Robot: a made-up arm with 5 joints.
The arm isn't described. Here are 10 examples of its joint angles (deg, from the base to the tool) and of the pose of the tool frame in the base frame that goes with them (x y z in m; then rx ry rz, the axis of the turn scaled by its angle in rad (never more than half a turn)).
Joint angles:
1: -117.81 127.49 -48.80 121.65 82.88
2: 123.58 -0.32 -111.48 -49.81 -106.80
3: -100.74 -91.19 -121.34 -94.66 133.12
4: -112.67 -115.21 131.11 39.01 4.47
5: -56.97 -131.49 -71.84 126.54 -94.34
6: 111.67 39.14 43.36 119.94 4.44
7: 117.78 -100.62 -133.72 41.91 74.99
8: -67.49 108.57 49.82 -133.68 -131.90
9: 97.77 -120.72 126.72 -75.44 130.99
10: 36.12 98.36 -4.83 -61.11 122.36
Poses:
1: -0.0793 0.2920 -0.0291 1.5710 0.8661 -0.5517
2: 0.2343 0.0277 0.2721 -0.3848 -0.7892 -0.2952
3: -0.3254 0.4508 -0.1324 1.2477 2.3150 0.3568
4: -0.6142 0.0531 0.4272 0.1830 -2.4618 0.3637
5: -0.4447 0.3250 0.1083 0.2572 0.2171 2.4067
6: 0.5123 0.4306 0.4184 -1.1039 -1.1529 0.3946
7: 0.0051 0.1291 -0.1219 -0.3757 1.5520 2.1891
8: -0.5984 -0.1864 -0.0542 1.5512 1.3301 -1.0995
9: 0.1863 -0.2574 0.3080 0.4026 -1.1143 -1.8488
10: 0.5501 -0.4442 0.1262 1.5201 0.4013 -0.2174
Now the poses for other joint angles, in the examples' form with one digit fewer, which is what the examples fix.
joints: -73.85 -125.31 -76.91 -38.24 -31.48
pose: -0.036 0.280 -0.125 2.809 -0.152 -0.052
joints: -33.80 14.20 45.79 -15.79 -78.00
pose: -0.133 -0.600 0.241 -0.081 -0.477 -0.003
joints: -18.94 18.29 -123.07 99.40 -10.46
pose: -0.280 0.108 0.068 -1.688 -1.575 1.338
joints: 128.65 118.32 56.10 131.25 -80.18
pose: 0.501 0.570 0.323 -0.426 -0.426 1.682
